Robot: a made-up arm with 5 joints.
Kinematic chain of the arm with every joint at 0, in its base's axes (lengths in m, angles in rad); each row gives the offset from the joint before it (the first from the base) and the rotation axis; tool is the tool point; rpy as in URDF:
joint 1: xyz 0.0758 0 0.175 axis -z
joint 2: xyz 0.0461 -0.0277 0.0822 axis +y
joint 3: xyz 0.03 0 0.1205 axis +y
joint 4: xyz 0.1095 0 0.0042 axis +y
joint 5: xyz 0.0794 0.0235 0 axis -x
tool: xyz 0 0 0 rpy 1.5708 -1.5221 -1.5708
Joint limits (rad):
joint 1: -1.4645..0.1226
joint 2: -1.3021..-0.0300
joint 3: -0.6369..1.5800
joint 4: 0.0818..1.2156
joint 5: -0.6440..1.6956
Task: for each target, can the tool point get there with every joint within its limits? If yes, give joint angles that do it. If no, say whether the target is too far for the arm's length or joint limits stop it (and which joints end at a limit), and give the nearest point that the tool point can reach.
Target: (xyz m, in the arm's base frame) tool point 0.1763 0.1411 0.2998
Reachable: yes | joints -0.9761 -0.6094 0.9142 0.2907 0.5766
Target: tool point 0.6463 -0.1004 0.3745
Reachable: no: too far | nearest point 0.3344 -0.0361 0.3770 | short by 0.318 m
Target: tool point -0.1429 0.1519 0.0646
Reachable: no: joint limits stop it (at a limit: joint 1, joint 2, joint 4) | nearest point 0.0911 0.1042 0.1928 | short by 0.271 m
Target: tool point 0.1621 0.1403 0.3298
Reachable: yes | joints -1.0445 -0.8065 0.9157 0.2065 0.0658
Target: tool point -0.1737 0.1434 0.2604
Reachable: no: joint limits stop it (at a limit: joint 1) | nearest point 0.0923 0.1150 0.2604 | short by 0.268 m
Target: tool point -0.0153 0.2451 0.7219
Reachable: no: too far | nearest point 0.0966 0.1552 0.5303 | short by 0.239 m
